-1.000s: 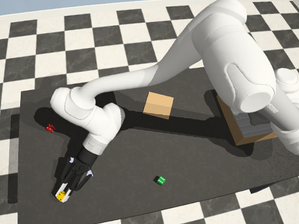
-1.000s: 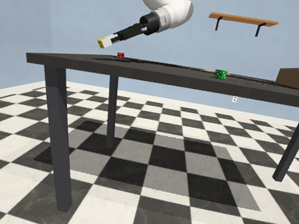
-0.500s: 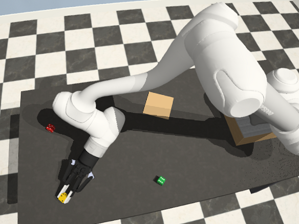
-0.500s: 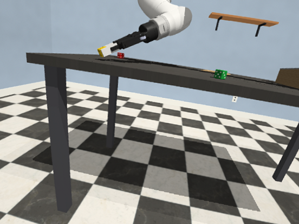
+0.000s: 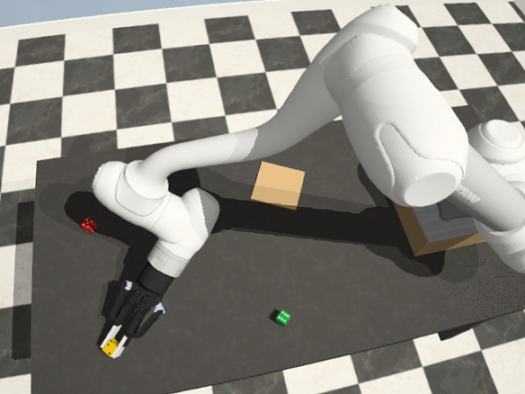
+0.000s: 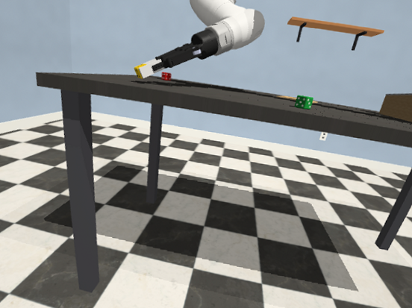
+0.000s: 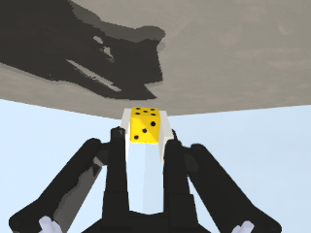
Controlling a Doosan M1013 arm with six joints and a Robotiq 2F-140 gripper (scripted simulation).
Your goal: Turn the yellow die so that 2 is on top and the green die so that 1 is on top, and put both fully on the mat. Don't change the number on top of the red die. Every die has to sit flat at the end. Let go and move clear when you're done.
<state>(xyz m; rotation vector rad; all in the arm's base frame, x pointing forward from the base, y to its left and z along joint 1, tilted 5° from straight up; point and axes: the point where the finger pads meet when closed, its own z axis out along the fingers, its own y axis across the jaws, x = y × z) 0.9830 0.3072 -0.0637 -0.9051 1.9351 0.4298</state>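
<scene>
My gripper is now 1 cm to the right of the yellow die, 1 cm short of it and 1 cm above it. Also, from my hand: tan mat (46 cm behind, 43 cm to the right, 4 cm below); red die (33 cm to the right, 9 cm ahead, 3 cm below); green die (42 cm behind, 3 cm below, 2 cm to the right).
</scene>
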